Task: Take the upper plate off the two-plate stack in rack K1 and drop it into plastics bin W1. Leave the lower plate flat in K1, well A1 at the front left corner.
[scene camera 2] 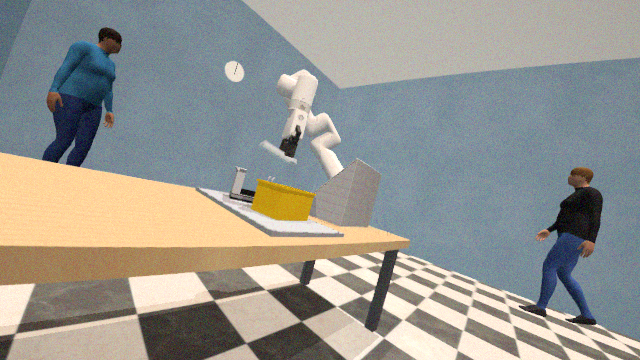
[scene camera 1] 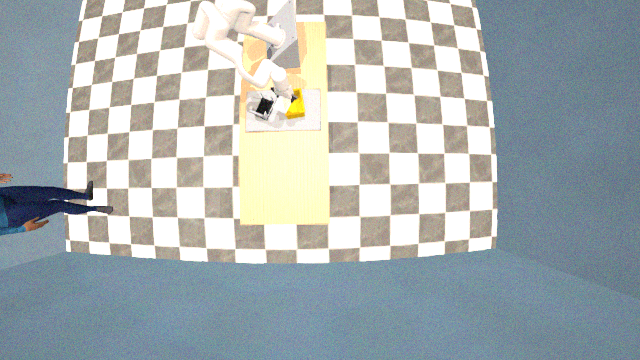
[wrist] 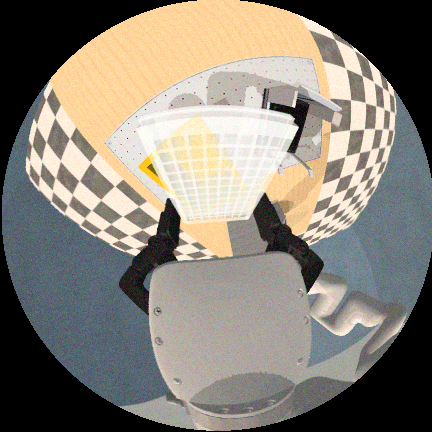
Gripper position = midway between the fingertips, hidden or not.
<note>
I see my gripper [scene camera 2: 284,156] and a gridded plate [wrist: 214,161].
My gripper also shows in the wrist view [wrist: 216,203].
</note>
